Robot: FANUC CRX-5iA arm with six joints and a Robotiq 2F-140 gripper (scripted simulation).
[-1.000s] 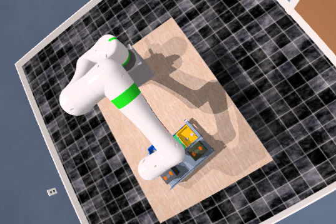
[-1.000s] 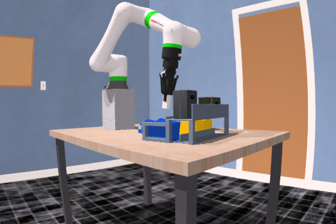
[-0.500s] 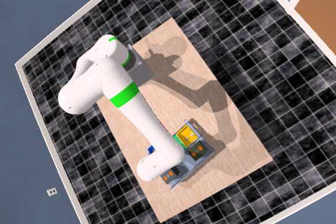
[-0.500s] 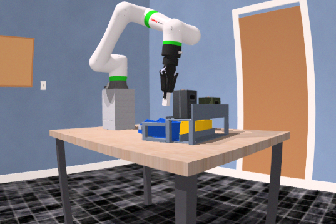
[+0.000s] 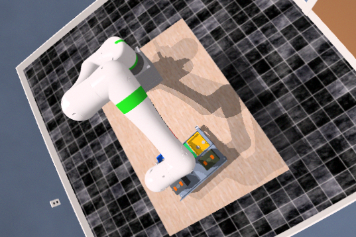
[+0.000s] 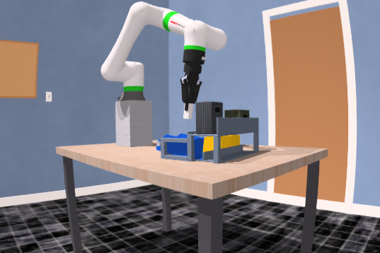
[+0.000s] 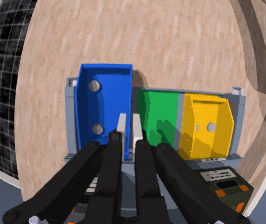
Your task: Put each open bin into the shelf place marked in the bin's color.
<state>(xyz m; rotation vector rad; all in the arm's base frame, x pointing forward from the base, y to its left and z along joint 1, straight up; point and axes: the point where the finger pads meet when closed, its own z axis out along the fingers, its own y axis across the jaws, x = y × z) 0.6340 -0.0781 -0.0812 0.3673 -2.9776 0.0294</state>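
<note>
The blue bin lies 50 mm to the right of my hand and 140 mm below it. Round my hand: yellow bin: 190 mm to the left, 150 mm below; then dark box: 150 mm ahead, 20 mm to the right, 30 mm below.
</note>
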